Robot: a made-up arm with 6 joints.
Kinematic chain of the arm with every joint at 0, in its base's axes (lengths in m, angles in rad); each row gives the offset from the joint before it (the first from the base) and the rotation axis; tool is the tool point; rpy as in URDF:
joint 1: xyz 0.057 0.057 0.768 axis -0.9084 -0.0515 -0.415
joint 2: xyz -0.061 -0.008 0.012 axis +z
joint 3: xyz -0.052 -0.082 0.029 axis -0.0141 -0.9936 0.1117
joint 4: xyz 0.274 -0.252 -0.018 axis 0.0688 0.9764 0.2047
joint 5: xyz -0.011 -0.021 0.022 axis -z
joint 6: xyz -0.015 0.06 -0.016 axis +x
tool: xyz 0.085 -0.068 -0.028 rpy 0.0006 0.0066 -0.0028
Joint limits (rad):
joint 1: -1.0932..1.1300
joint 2: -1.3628..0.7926
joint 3: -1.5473..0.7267
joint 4: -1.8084..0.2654
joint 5: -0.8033..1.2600
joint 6: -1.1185..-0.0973
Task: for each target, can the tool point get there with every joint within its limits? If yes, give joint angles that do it. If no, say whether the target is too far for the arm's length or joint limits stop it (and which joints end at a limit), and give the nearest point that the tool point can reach.
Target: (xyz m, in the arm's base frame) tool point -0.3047 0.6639 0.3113
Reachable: no: too far | nearest point -0.3959 0.1308 0.5547 | short by 0.593 m
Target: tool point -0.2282 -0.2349 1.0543
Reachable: yes | joints 0.6554 -0.7674 -0.0717 -0.3944 0.7190 -0.9698
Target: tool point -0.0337 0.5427 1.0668
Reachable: no: joint limits stop it (at a limit: joint 1, joint 2, joint 3, joint 6) | nearest point -0.2594 0.3033 1.0119 | short by 0.334 m
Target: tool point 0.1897 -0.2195 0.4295
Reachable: yes | joints -0.6287 0.0503 -0.8142 -1.1686 1.0396 -0.6124
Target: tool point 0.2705 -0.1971 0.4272
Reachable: yes | joints -0.3413 0.6004 -1.3058 0.0686 0.6365 -0.5358
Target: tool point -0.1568 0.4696 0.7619
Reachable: no: joint limits stop it (at a limit: joint 1, joint 2, joint 3, joint 6) | nearest point -0.2829 0.2976 0.9439 | short by 0.280 m
